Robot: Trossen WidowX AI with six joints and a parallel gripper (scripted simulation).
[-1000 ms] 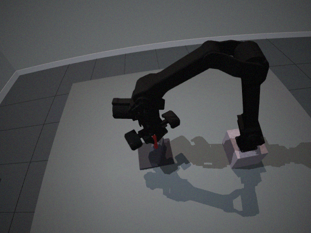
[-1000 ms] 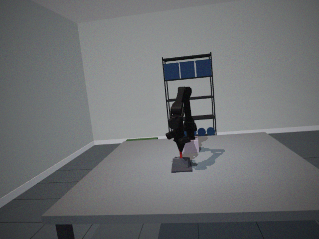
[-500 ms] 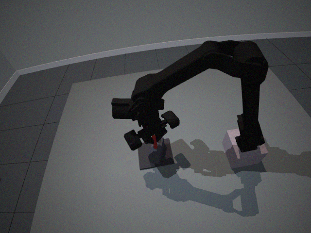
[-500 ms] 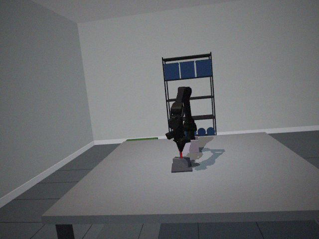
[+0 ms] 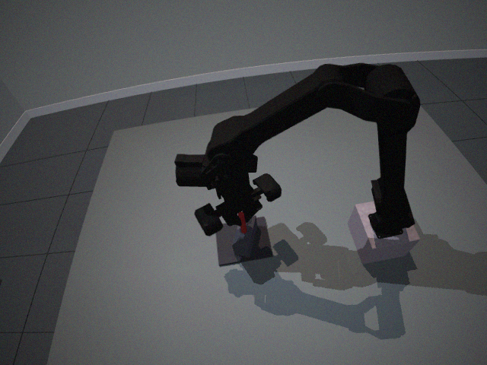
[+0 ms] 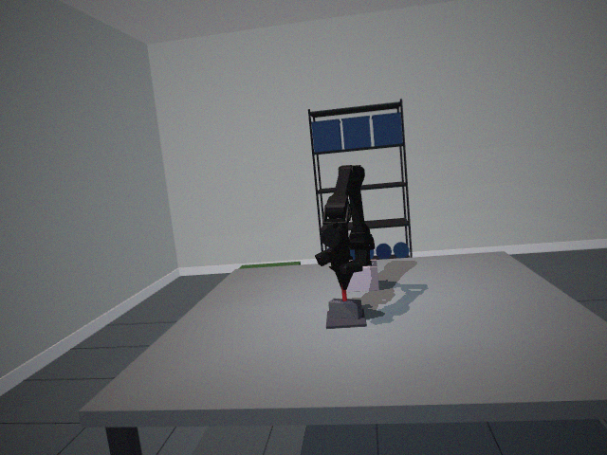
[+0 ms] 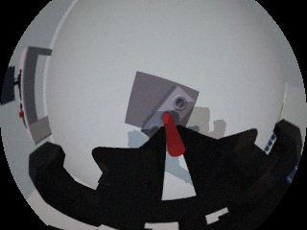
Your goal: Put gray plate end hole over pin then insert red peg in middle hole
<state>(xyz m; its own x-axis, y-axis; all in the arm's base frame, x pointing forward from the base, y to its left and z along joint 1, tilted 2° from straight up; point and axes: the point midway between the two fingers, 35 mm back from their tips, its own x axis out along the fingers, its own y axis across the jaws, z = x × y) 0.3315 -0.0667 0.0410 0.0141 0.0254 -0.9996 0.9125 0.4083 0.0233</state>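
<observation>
Right now my gripper tip is right at the red peg. Also, from my gripper tip: gray plate (5 cm below); dark square base (9 cm below, 1 cm to the left, 1 cm ahead).
</observation>
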